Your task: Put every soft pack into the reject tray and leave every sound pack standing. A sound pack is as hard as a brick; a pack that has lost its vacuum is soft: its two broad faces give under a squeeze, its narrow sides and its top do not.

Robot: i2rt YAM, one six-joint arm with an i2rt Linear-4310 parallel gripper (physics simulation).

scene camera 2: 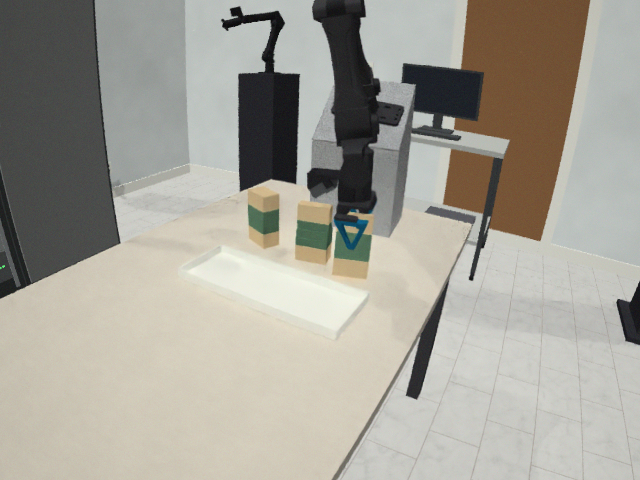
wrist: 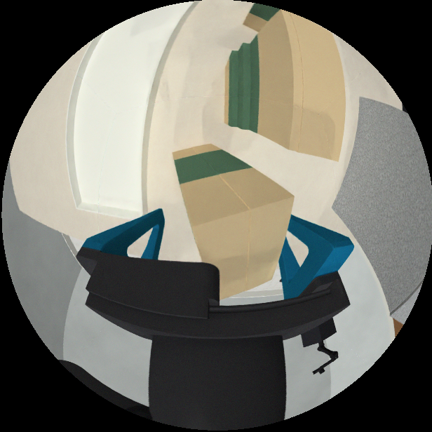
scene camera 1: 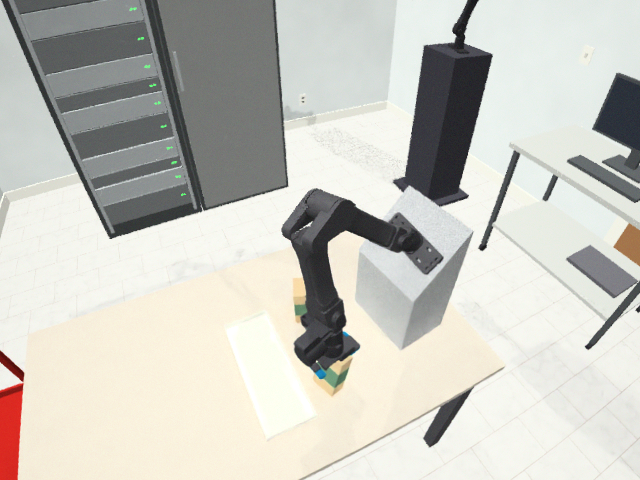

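Where they show: gripper, fingertip midpoint: (scene camera 2: 355, 239) (scene camera 1: 333, 366); arm's base, origin of the base link: (scene camera 1: 412, 242).
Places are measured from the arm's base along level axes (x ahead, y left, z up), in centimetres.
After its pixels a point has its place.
Three tan packs with green bands stand upright in a row beside the white reject tray (scene camera 1: 268, 377) {x 47.3, y 3.9, z -33.1 cm} (scene camera 2: 279, 294) {x 47.6, y 4.5, z -33.1 cm} (wrist: 115, 110). My gripper (scene camera 1: 334, 363) {x 30.1, y 12.7, z -24.8 cm} (scene camera 2: 352, 242) {x 30.1, y 12.7, z -24.8 cm} (wrist: 217, 213) is open, with its blue fingers on either side of the upper part of the near pack (scene camera 1: 333, 379) {x 31.8, y 15.9, z -25.4 cm} (scene camera 2: 352, 267) {x 33.7, y 14.2, z -29.9 cm} (wrist: 240, 240). In the wrist view this pack is turned a little between the fingers, and a gap shows at the left finger. The middle pack (scene camera 2: 313, 232) {x 31.0, y 2.3, z -25.7 cm} (wrist: 280, 90) has a stepped green band; the arm hides it in scene camera 1. The far pack (scene camera 1: 298, 299) {x 31.0, y -10.7, z -20.9 cm} (scene camera 2: 263, 219) {x 32.3, y -11.3, z -25.2 cm} (wrist: 262, 12) stands beyond it.
The grey block (scene camera 1: 398, 294) {x 7.4, y 7.0, z -11.1 cm} (scene camera 2: 402, 170) {x -1.9, y 11.5, z -15.8 cm} (wrist: 385, 200) that carries the arm stands on the table (scene camera 1: 155, 372) {x 79.3, y -11.6, z -33.4 cm} (scene camera 2: 180, 372) {x 75.9, y 4.8, z -33.4 cm} behind the packs. The tray lies on the other side of the row. The table edge runs past the near pack's end of the row.
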